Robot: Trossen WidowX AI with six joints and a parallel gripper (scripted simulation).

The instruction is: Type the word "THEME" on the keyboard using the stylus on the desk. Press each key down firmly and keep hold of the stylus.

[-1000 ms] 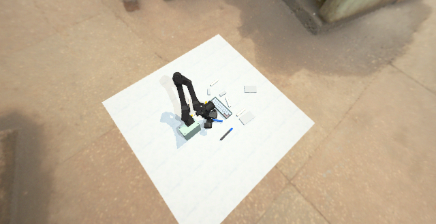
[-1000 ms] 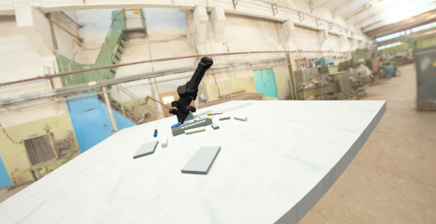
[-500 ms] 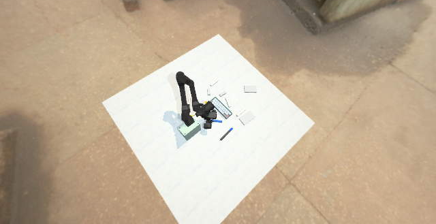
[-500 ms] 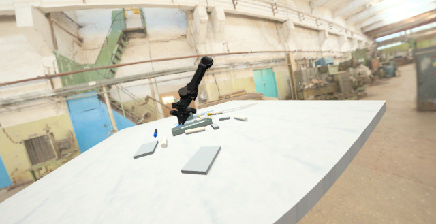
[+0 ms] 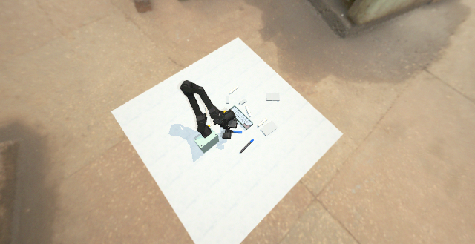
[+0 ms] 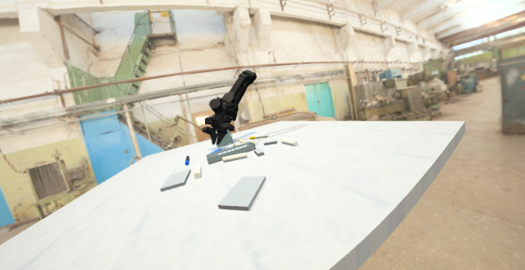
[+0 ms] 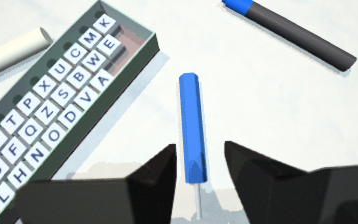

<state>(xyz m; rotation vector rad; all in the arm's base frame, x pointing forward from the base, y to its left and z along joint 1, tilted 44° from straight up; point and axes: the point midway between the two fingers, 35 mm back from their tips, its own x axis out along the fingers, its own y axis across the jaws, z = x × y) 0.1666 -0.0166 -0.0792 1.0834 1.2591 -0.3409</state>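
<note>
Now: gripper tip 4 cm above the blue stylus, 1 cm to the right of it and 1 cm past it. The rest, counted from my gripper tip: grey block: 24 cm to the left, 14 cm ahead, 4 cm below.
</note>
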